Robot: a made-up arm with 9 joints. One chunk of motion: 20 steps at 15 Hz.
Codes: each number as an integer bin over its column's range. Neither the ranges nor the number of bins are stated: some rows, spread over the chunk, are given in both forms.
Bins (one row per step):
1: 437 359 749 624 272 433 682 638 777
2: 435 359 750 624 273 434 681 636 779
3: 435 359 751 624 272 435 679 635 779
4: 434 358 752 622 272 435 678 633 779
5: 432 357 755 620 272 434 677 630 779
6: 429 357 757 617 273 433 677 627 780
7: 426 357 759 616 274 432 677 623 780
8: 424 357 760 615 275 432 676 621 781
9: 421 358 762 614 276 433 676 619 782
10: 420 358 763 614 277 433 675 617 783
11: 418 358 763 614 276 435 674 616 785
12: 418 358 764 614 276 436 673 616 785
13: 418 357 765 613 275 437 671 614 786
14: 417 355 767 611 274 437 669 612 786
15: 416 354 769 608 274 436 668 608 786
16: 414 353 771 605 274 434 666 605 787
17: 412 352 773 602 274 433 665 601 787
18: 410 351 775 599 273 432 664 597 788
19: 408 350 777 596 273 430 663 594 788
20: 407 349 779 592 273 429 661 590 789
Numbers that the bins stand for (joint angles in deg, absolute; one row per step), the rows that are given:
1: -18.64 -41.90 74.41 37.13 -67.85 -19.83 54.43 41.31 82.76
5: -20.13 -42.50 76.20 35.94 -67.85 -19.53 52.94 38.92 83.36
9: -23.41 -42.20 78.29 34.15 -66.66 -19.83 52.64 35.64 84.25
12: -24.31 -42.20 78.88 34.15 -66.66 -18.94 51.74 34.74 85.15
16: -25.50 -43.69 80.97 31.46 -67.25 -19.53 49.66 31.46 85.74
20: -27.59 -44.88 83.36 27.59 -67.55 -21.03 48.17 26.99 86.34
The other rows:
2: -19.24 -41.90 74.71 37.13 -67.55 -19.53 54.13 40.71 83.36
3: -19.24 -41.90 75.01 37.13 -67.85 -19.24 53.53 40.41 83.36
4: -19.53 -42.20 75.31 36.53 -67.85 -19.24 53.24 39.81 83.36
6: -21.03 -42.50 76.80 35.04 -67.55 -19.83 52.94 38.03 83.66
7: -21.92 -42.50 77.39 34.74 -67.25 -20.13 52.94 36.83 83.66
8: -22.52 -42.50 77.69 34.45 -66.95 -20.13 52.64 36.24 83.95
10: -23.71 -42.20 78.59 34.15 -66.36 -19.83 52.34 35.04 84.55
11: -24.31 -42.20 78.59 34.15 -66.66 -19.24 52.04 34.74 85.15
13: -24.31 -42.50 79.18 33.85 -66.95 -18.64 51.15 34.15 85.45
14: -24.60 -43.10 79.78 33.25 -67.25 -18.64 50.55 33.55 85.45
15: -24.90 -43.39 80.38 32.36 -67.25 -18.94 50.25 32.36 85.45
17: -26.10 -43.99 81.57 30.57 -67.25 -19.83 49.36 30.27 85.74
18: -26.69 -44.29 82.16 29.67 -67.55 -20.13 49.06 29.08 86.04
19: -27.29 -44.59 82.76 28.78 -67.55 -20.73 48.76 28.18 86.04

